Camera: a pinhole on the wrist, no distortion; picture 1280 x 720 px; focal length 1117.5 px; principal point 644.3 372.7 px. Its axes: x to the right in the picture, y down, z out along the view. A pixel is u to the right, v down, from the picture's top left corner.
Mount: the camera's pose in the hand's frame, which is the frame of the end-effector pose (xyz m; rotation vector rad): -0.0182 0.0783 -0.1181 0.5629 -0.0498 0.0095
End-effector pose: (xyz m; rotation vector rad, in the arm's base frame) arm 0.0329 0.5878 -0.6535 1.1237 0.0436 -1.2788
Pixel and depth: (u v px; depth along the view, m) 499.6 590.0 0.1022
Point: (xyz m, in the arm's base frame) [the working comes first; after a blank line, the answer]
In the camera's frame: -0.0132 0.0199 0.1022

0.0625 0.6237 -0.6175
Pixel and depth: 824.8 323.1 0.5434
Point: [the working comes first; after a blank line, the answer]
In the camera's frame: 0.0878 -0.0241 0.5434

-0.3060 0.3604 -0.6590
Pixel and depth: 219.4 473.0 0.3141
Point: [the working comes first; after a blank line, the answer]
In the camera's frame: -0.1194 0.0282 0.3141

-0.1553 0.6010 -0.5262
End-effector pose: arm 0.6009 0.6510 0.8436 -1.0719 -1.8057 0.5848
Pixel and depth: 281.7 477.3 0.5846
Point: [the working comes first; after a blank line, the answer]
In the camera's frame: -0.1897 0.0547 0.5846

0.2170 0.3757 0.6916
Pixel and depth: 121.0 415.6 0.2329
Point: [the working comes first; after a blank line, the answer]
In the camera's frame: -0.1091 0.0089 0.2329

0.5423 0.5175 0.7714
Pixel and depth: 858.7 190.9 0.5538
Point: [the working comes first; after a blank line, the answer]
In the camera's frame: 0.1063 -0.0901 0.5538

0.1927 0.5748 0.9548
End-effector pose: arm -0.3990 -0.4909 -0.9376 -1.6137 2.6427 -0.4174
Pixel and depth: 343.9 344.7 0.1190
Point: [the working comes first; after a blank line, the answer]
In the camera's frame: -0.0320 -0.0030 0.1190

-0.3872 -0.4325 -0.9273
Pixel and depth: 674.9 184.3 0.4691
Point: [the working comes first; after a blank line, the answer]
In the camera's frame: 0.0128 -0.0791 0.4691

-0.1433 -0.6238 -1.1126
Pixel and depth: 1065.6 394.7 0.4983
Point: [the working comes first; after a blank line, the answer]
In the camera's frame: 0.1879 0.0098 0.4983

-0.2622 -0.7662 -1.1831
